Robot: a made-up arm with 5 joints. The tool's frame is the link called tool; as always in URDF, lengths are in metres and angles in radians. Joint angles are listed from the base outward. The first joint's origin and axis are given. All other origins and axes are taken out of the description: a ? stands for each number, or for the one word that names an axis. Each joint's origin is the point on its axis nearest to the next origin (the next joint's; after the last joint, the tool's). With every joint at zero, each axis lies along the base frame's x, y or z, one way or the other. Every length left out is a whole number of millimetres.
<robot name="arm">
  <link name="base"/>
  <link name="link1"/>
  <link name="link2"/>
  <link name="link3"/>
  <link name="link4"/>
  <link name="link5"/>
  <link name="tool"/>
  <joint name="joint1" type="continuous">
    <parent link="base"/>
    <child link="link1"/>
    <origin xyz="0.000 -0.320 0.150"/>
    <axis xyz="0 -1 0"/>
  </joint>
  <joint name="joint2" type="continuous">
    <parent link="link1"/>
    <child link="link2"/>
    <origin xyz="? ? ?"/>
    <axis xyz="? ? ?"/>
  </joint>
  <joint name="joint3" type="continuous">
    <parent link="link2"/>
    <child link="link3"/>
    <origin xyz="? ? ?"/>
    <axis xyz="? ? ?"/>
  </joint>
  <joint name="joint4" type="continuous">
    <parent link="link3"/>
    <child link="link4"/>
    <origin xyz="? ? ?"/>
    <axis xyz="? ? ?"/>
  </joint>
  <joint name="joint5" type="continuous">
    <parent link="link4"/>
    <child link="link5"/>
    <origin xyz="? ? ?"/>
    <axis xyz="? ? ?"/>
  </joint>
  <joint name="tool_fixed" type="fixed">
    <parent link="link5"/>
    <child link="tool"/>
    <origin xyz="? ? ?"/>
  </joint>
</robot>
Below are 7 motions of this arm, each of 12 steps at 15 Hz.
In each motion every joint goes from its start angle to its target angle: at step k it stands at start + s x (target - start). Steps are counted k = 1, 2, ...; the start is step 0. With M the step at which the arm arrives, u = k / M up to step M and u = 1 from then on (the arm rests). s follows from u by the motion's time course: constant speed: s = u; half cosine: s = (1 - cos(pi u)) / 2; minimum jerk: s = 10 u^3 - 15 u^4 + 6 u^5.
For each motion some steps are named. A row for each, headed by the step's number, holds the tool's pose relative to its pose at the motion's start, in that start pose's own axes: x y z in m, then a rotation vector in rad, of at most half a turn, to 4 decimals.
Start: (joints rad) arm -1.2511 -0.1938 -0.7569 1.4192 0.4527
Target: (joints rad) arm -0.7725 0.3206 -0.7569 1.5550 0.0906
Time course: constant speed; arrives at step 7
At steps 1, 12:
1: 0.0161 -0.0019 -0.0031 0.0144 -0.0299 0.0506
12: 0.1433 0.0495 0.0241 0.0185 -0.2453 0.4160

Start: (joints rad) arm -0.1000 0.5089 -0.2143 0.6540 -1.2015
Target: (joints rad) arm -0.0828 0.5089 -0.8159 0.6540 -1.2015
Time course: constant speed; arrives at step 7
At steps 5, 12:
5: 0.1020 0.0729 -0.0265 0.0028 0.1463 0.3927
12: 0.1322 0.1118 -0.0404 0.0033 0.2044 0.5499

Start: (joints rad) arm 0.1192 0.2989 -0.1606 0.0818 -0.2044
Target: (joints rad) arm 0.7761 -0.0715 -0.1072 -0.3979 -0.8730
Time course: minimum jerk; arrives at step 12
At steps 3, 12:
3: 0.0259 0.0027 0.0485 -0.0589 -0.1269 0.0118
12: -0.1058 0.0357 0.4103 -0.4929 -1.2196 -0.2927

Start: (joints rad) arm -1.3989 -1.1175 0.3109 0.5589 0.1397
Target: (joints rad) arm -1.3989 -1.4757 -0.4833 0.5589 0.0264
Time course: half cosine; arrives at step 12
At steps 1, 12:
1: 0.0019 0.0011 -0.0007 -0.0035 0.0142 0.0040
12: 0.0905 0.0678 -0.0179 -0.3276 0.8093 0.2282

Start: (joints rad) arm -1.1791 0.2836 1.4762 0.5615 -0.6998
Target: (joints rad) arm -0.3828 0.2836 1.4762 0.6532 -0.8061
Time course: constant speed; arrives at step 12
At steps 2, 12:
2: -0.0097 0.0080 -0.0059 0.0052 -0.0661 -0.0952
12: -0.0371 0.0584 -0.0380 0.0411 -0.3752 -0.5833

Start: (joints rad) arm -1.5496 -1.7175 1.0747 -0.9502 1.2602
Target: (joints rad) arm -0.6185 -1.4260 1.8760 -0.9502 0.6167
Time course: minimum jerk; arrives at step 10
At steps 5, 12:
5: 0.1568 0.0879 0.0691 -0.1424 0.2454 0.5272
12: 0.2993 0.2035 0.0989 -0.0358 0.2380 1.0729

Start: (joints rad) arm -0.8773 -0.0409 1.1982 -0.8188 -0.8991
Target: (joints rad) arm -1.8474 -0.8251 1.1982 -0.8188 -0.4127
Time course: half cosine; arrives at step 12
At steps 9, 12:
9: -0.2061 0.2181 -0.1936 0.8170 0.9767 0.0775
12: -0.2704 0.2389 -0.1570 0.9013 1.1669 0.0058

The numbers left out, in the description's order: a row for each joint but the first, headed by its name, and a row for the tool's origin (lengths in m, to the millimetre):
joint2: xyz -0.050 0.000 -0.210, axis 0 0 -1
joint3: xyz 0.120 -0.240 0.000, axis 0 -1 0
joint4: xyz -0.080 0.000 0.070, axis 0 1 0
joint5: xyz 0.240 0.000 0.040, axis 1 0 0
tool: xyz 0.000 -0.280 -0.100

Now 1 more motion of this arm.
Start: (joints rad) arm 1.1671 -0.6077 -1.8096 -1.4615 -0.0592
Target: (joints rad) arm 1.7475 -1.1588 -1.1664 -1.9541 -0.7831
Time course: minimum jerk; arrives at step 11
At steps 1, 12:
1: 0.0017 0.0002 0.0065 -0.0080 -0.0107 0.0020
12: -0.3541 0.2646 0.6265 -0.9103 -1.6742 0.0254

